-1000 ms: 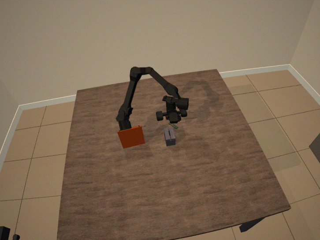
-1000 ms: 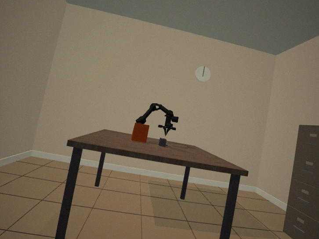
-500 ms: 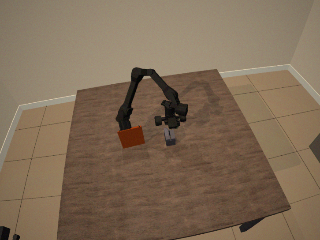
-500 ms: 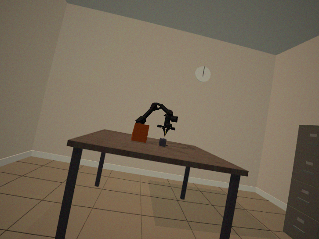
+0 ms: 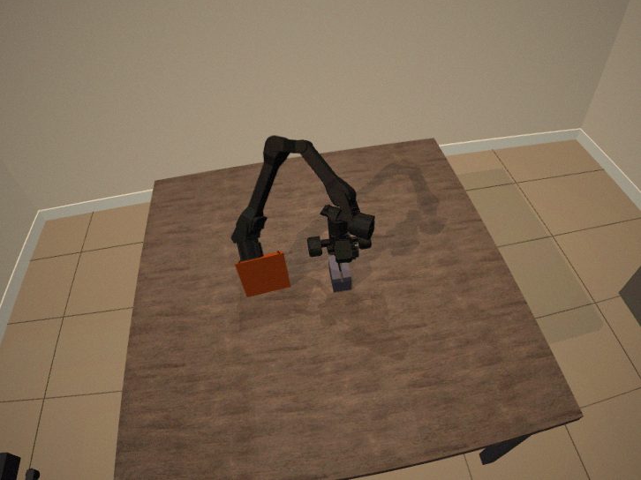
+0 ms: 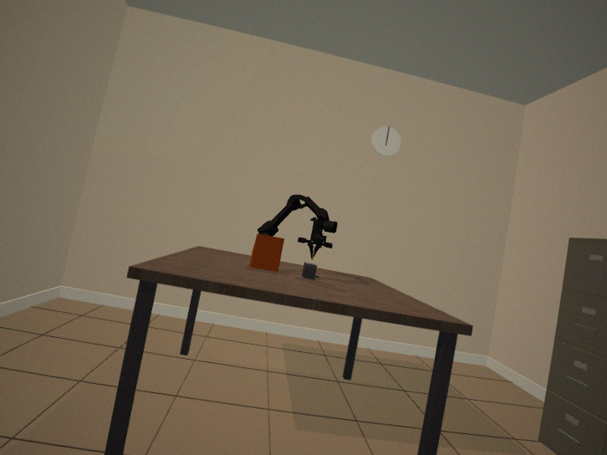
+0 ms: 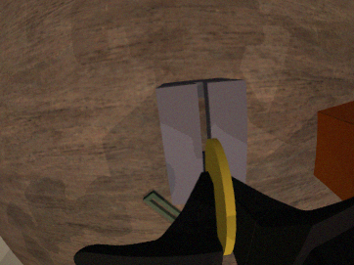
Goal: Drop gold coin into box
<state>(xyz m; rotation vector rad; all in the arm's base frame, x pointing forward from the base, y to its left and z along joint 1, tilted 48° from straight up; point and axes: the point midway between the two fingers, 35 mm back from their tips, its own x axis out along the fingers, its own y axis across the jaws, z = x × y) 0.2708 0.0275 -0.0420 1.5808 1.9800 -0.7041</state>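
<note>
Right now my gripper tip is 20 mm below the gold coin.
</note>
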